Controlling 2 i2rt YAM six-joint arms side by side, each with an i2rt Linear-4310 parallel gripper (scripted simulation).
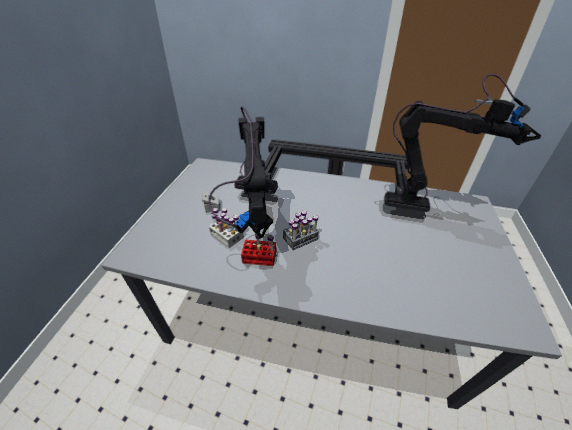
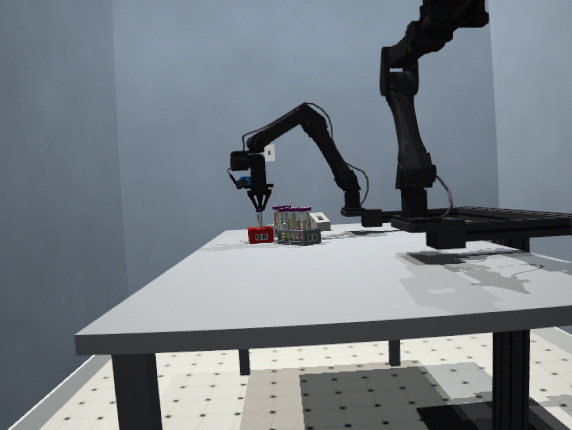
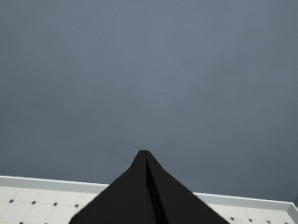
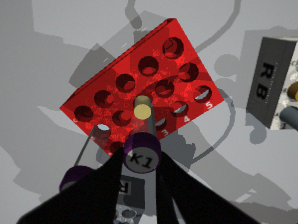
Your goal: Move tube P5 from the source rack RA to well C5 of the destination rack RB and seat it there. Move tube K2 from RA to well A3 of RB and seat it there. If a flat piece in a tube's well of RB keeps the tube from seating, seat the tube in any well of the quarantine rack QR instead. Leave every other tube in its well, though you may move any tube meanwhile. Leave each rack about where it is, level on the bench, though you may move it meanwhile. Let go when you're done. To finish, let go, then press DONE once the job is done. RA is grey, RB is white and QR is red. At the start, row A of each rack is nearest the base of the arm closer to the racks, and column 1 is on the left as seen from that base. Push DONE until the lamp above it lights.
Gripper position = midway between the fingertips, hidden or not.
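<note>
My left gripper [image 3: 143, 158] is in sight, and so is my right gripper [image 4: 140, 157]. I also see a red rack QR [image 4: 108, 98], together with a tube [image 4: 90, 156]. In image 3 the red rack QR is out of frame.
</note>
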